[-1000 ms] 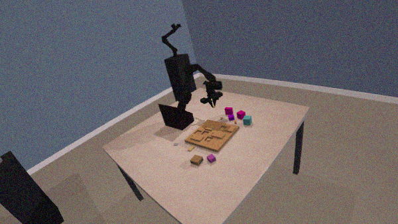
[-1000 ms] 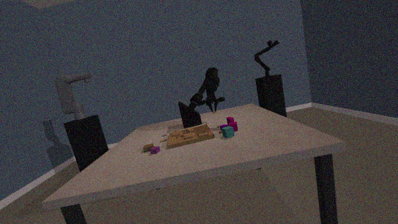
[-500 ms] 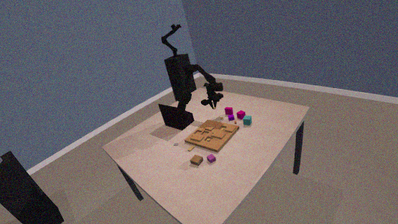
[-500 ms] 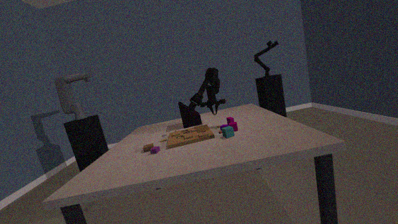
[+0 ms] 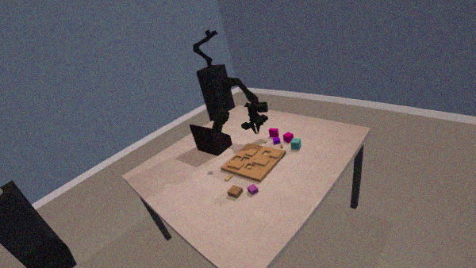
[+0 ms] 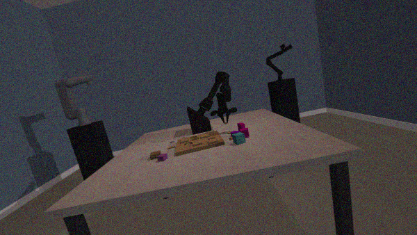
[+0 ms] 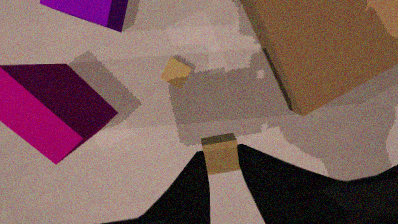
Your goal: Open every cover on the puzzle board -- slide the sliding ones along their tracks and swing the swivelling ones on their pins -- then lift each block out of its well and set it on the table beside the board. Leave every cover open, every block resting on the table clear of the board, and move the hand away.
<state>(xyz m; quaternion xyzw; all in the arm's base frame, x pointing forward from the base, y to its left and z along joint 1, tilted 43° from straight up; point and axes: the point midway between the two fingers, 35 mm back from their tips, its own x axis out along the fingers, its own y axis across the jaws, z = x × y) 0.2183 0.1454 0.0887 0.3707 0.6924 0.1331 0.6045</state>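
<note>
Right now my gripper tip is 200 mm short of the small orange block, 60 mm above it and 20 mm to the left of it. The rest, counted from my gripper tip: magenta block: 200 mm ahead, 70 mm to the left, 40 mm below; tiny grey block: 420 mm to the right, 80 mm behind, 70 mm below; teal block: 290 mm ahead, 40 mm below, 10 mm to the left.
</note>
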